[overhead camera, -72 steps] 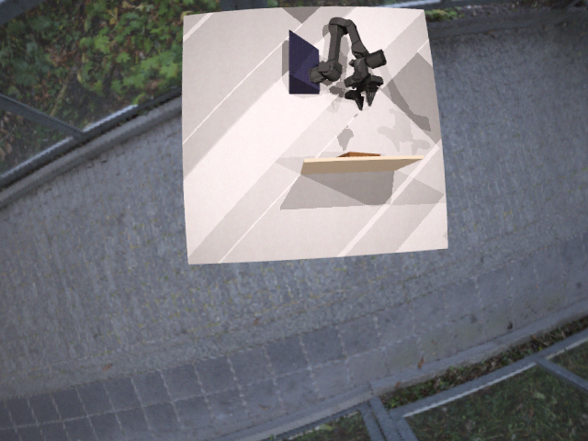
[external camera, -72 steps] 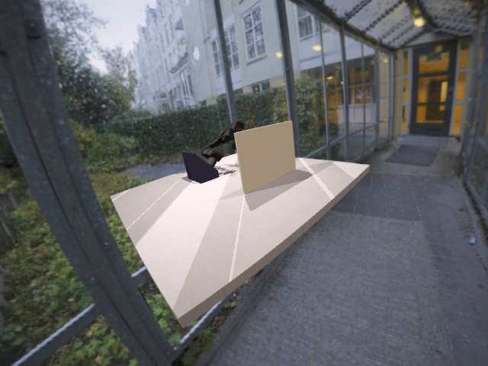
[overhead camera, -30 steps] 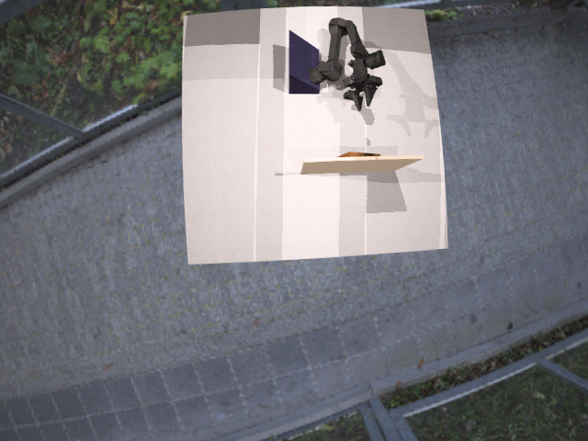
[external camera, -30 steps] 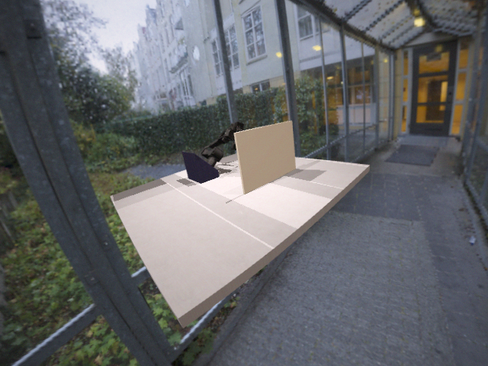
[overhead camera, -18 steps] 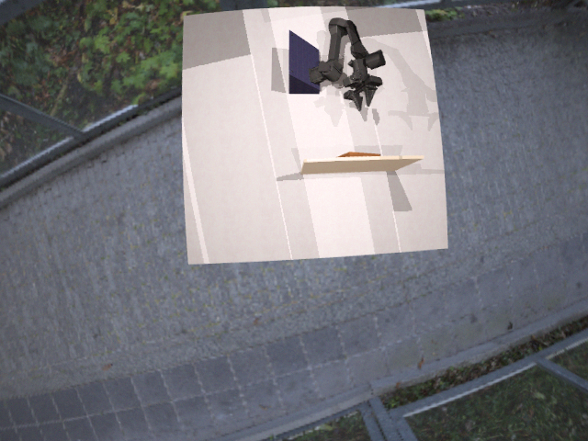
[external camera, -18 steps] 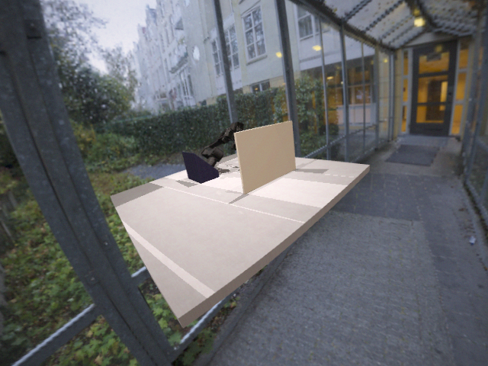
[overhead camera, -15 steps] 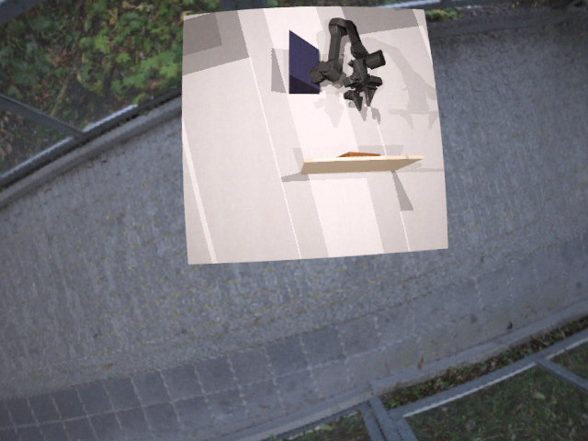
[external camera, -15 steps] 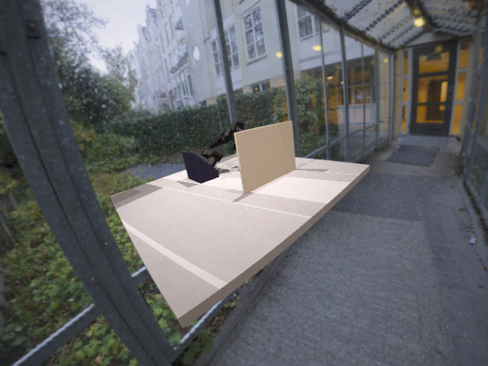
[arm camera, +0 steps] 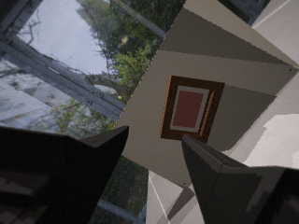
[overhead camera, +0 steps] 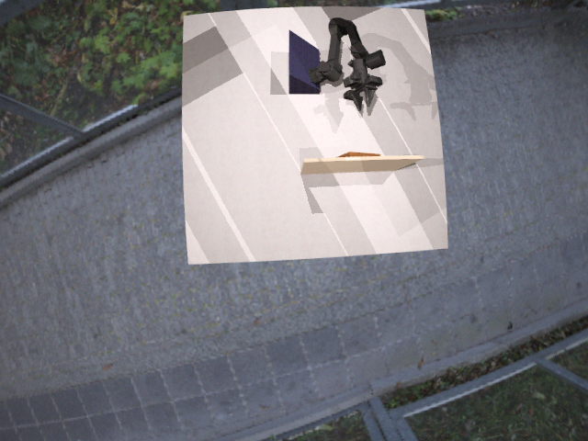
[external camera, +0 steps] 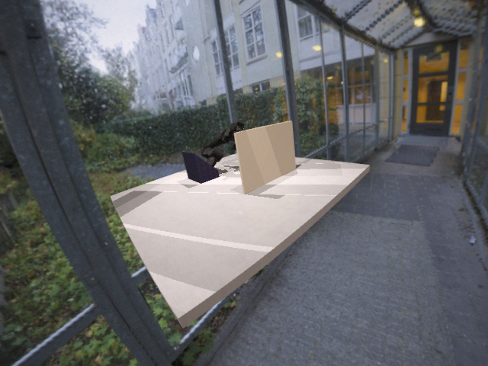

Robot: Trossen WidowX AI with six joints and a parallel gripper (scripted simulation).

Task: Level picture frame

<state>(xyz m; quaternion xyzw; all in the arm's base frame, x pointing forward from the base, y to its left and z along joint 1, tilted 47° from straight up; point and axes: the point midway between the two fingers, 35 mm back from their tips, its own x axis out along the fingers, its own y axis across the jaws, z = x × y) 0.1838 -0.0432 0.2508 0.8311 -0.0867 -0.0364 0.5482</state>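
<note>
Now: the picture frame 19 cm ahead of my gripper tip, 9 cm below it and 4 cm to the right of it. Also, from my gripper tip: beige wall panel (20 cm ahead, 10 cm below, 4 cm to the right).
</note>
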